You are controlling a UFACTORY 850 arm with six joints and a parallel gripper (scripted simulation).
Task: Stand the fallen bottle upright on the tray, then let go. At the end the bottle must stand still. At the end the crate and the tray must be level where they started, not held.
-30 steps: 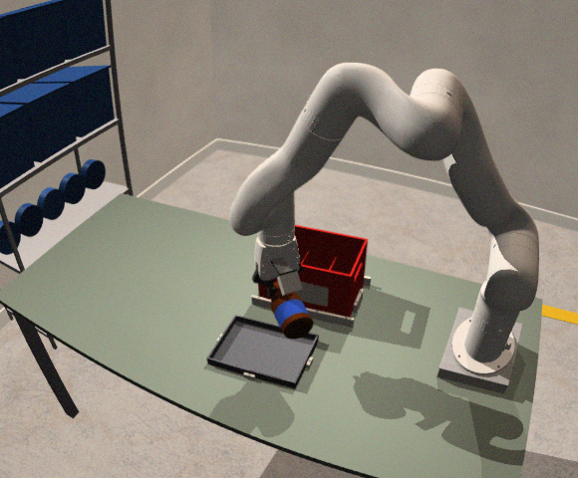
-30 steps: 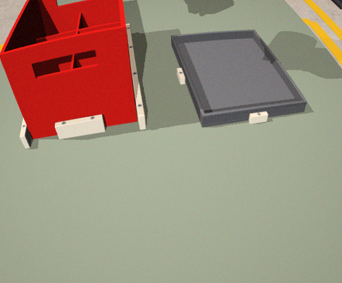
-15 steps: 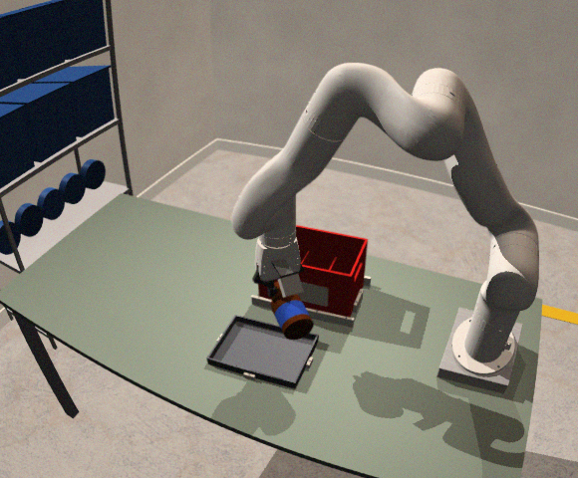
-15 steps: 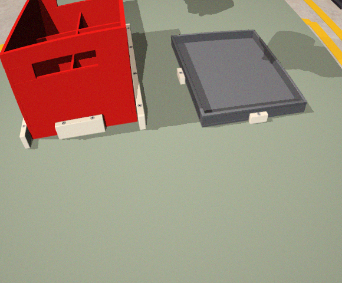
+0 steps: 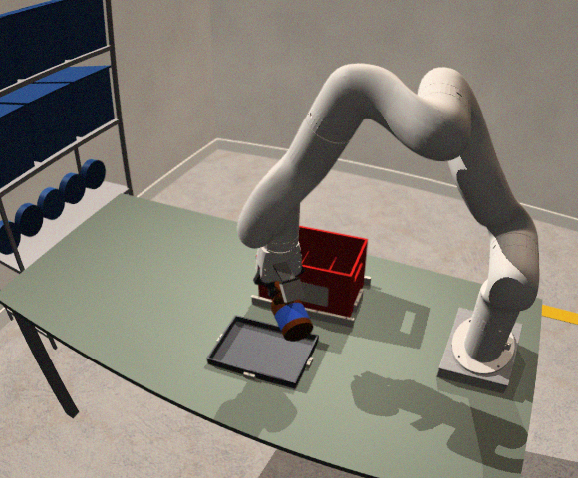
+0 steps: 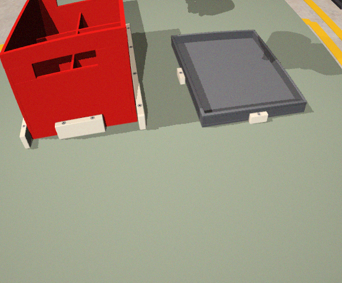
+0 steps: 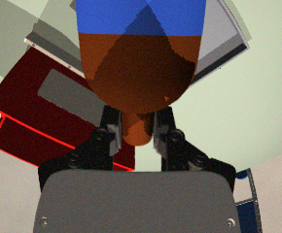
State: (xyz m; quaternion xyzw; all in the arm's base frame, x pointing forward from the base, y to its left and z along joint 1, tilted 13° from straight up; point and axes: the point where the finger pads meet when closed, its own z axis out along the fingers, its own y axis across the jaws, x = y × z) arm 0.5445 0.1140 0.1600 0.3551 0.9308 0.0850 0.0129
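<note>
The bottle lies 40 mm to the left of my hand, 40 mm behind it and 20 mm below it. The rest, counted from my hand: grey tray (190 mm below, 50 mm to the left, 30 mm ahead); then red crate (240 mm to the right, 120 mm below, 20 mm ahead).
</note>
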